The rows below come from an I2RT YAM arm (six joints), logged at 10 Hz.
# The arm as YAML. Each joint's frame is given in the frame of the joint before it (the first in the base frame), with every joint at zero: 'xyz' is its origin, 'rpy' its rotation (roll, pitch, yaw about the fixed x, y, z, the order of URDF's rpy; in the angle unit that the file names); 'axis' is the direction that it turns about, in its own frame. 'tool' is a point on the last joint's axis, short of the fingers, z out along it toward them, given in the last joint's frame.
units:
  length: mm
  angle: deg
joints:
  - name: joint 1
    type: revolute
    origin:
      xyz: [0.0, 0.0, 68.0]
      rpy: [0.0, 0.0, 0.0]
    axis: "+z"
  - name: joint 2
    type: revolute
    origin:
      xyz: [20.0, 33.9, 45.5]
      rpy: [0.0, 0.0, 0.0]
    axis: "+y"
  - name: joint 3
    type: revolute
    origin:
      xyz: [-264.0, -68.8, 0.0]
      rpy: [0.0, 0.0, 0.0]
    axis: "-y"
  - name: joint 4
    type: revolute
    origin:
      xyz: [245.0, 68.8, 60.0]
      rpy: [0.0, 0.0, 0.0]
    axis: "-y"
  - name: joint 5
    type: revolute
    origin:
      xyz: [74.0, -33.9, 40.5]
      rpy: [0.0, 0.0, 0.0]
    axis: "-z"
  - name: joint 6
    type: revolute
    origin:
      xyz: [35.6, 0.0, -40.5]
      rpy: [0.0, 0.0, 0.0]
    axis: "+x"
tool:
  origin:
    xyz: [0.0, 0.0, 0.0]
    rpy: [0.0, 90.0, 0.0]
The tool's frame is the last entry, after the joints.
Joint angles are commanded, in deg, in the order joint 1, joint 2, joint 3, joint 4, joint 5, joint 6. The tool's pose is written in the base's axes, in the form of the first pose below.
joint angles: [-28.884, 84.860, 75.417, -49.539, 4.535, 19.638]
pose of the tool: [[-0.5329 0.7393 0.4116 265.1], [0.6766 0.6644 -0.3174 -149.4], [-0.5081 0.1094 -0.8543 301.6], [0 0 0 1]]
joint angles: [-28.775, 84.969, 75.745, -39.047, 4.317, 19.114]
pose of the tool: [[-0.4465 0.7092 0.5455 280.2], [0.6177 0.6854 -0.3855 -157.0], [-0.6473 0.1649 -0.7442 314.7], [0 0 0 1]]
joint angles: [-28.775, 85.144, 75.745, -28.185, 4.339, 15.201]
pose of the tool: [[-0.3763 0.6541 0.6562 293.2], [0.5049 0.7386 -0.4467 -164.1], [-0.7768 0.1633 -0.6082 329.0], [0 0 0 1]]
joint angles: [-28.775, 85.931, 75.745, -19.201, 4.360, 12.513]
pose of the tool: [[-0.3033 0.6184 0.7249 304.1], [0.4131 0.7709 -0.4849 -170.1], [-0.8587 0.1524 -0.4893 338.8], [0 0 0 1]]
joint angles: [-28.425, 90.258, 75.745, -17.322, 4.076, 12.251]
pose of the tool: [[-0.3413 0.6143 0.7114 321.1], [0.4254 0.7759 -0.4659 -176.7], [-0.8382 0.1436 -0.5261 316.4], [0 0 0 1]]
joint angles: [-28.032, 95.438, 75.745, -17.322, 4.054, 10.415]
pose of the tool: [[-0.4289 0.6061 0.6698 337.2], [0.4326 0.7887 -0.4367 -182.4], [-0.7930 0.1025 -0.6005 284.3], [0 0 0 1]]
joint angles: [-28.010, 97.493, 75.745, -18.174, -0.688, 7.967]
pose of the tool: [[-0.4971 0.5355 0.6827 343.0], [0.4214 0.8368 -0.3495 -182.0], [-0.7584 0.1139 -0.6417 269.9], [0 0 0 1]]
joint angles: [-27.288, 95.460, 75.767, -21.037, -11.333, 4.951]
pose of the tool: [[-0.5503 0.3660 0.7504 339.6], [0.3791 0.9103 -0.1660 -167.3], [-0.7439 0.1931 -0.6398 279.2], [0 0 0 1]]
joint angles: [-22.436, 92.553, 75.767, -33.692, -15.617, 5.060]
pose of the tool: [[-0.6918 0.2713 0.6692 329.5], [0.3775 0.9259 0.0149 -125.7], [-0.6156 0.2630 -0.7429 280.4], [0 0 0 1]]
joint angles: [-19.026, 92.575, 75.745, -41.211, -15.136, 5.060]
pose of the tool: [[-0.7827 0.2541 0.5682 325.5], [0.3600 0.9295 0.0803 -102.4], [-0.5077 0.2674 -0.8190 271.8], [0 0 0 1]]
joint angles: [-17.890, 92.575, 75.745, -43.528, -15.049, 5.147]
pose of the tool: [[-0.8081 0.2479 0.5343 323.9], [0.3519 0.9306 0.1004 -94.8], [-0.4723 0.2691 -0.8393 269.5], [0 0 0 1]]
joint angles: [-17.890, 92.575, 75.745, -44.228, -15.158, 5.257]
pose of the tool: [[-0.8132 0.2516 0.5248 322.8], [0.3554 0.9288 0.1054 -94.4], [-0.4609 0.2722 -0.8447 268.9], [0 0 0 1]]
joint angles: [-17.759, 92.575, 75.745, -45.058, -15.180, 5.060]
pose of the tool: [[-0.8211 0.2503 0.5130 321.7], [0.3524 0.9293 0.1107 -93.2], [-0.4490 0.2716 -0.8513 268.2], [0 0 0 1]]
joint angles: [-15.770, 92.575, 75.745, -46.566, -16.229, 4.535]
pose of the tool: [[-0.8467 0.2081 0.4897 322.4], [0.3180 0.9358 0.1521 -80.7], [-0.4267 0.2845 -0.8585 267.0], [0 0 0 1]]
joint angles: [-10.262, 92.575, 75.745, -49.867, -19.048, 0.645]
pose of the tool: [[-0.9032 0.0515 0.4261 323.2], [0.1743 0.9512 0.2545 -46.7], [-0.3922 0.3042 -0.8681 264.9], [0 0 0 1]]
